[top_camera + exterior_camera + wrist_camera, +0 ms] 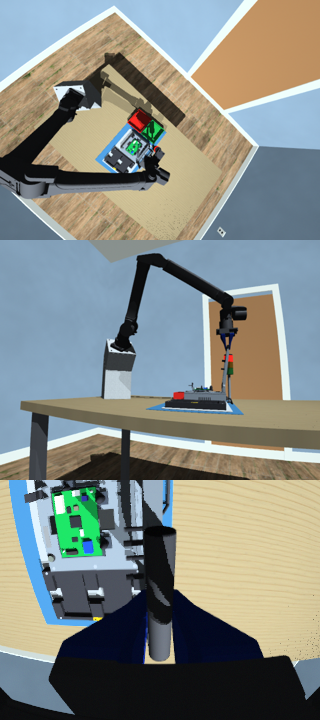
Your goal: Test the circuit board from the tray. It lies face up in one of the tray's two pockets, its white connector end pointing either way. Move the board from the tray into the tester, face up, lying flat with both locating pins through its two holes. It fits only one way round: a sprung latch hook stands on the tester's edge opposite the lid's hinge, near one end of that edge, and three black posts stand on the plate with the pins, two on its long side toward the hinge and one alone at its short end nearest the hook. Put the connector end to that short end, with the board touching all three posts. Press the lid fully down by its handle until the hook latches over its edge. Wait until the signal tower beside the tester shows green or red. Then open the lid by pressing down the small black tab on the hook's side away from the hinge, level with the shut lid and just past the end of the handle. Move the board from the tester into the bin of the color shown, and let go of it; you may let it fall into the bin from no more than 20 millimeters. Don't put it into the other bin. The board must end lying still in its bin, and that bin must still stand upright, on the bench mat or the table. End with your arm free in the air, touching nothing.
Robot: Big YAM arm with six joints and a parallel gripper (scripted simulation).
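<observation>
The green circuit board is 12 cm behind my hand, 3 cm to the left of it and 20 cm below it. Also, from my hand: black latch hook 17 cm behind, 9 cm to the left, 18 cm below; then tester plate 12 cm behind, 3 cm to the left, 20 cm below; then tester lid 1 cm behind, 9 cm below.
</observation>
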